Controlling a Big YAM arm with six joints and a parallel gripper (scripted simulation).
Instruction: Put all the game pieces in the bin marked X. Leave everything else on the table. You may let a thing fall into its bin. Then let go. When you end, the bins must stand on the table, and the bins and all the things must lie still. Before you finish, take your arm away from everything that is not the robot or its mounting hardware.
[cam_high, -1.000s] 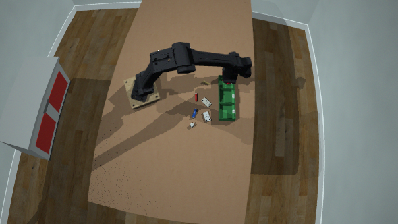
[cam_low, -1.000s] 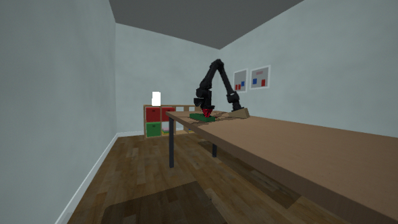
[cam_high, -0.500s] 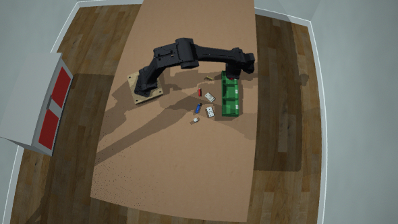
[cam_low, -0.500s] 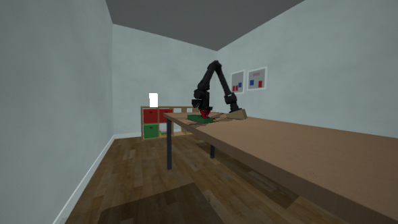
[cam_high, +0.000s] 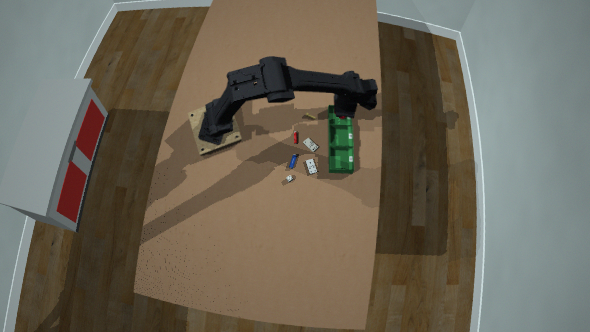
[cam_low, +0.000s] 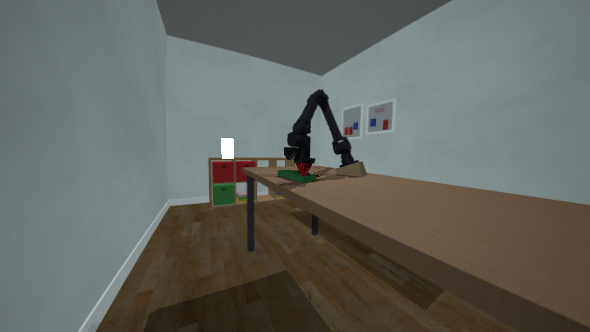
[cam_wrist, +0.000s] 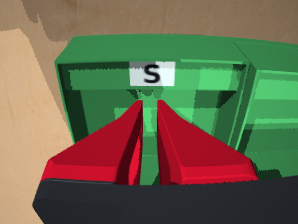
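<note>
My hand is 140 mm past the small red piece, 110 mm to the left of it and 20 mm above it. The rest, counted from my hand: green bin: 10 mm ahead, 80 mm to the right, 10 mm below; then white domino-like piece: 70 mm behind, 210 mm to the right, 20 mm below; then brass part: 110 mm behind, 20 mm to the right, 20 mm below.
</note>
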